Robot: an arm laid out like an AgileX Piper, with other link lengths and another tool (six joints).
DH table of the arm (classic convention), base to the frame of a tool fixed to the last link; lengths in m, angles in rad. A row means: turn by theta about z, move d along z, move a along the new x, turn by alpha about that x. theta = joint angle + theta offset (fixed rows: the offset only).
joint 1: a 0; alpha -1.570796; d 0.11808; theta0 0
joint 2: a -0.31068; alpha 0; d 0; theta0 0.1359
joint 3: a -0.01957; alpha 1.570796; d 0; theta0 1.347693
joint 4: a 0; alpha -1.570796; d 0.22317; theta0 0
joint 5: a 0; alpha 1.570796; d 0; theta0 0
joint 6: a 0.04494; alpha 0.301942; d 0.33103; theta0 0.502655
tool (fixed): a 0; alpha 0; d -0.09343; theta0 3.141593
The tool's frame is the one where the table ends.
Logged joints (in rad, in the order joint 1, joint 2, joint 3, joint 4, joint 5, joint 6), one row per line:
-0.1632, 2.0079, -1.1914, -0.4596, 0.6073, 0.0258
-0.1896, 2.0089, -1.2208, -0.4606, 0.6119, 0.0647
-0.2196, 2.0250, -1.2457, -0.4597, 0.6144, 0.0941
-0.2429, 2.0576, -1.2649, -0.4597, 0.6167, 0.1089
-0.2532, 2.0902, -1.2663, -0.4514, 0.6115, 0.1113
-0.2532, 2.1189, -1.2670, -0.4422, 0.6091, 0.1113
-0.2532, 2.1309, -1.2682, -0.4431, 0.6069, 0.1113
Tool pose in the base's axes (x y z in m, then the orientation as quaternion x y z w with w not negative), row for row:
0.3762, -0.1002, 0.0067, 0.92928, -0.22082, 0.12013, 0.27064
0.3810, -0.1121, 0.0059, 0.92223, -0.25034, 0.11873, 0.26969
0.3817, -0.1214, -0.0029, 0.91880, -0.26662, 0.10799, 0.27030
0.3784, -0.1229, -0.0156, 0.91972, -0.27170, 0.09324, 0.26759
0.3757, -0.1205, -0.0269, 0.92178, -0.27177, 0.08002, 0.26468
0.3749, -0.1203, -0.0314, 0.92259, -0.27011, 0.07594, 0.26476
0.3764, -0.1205, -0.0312, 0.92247, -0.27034, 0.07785, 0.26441
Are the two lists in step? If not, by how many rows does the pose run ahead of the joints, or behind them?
The pose runs 1 row ahead of the joints: the pose in row i belongs to the joints in row i + 1.
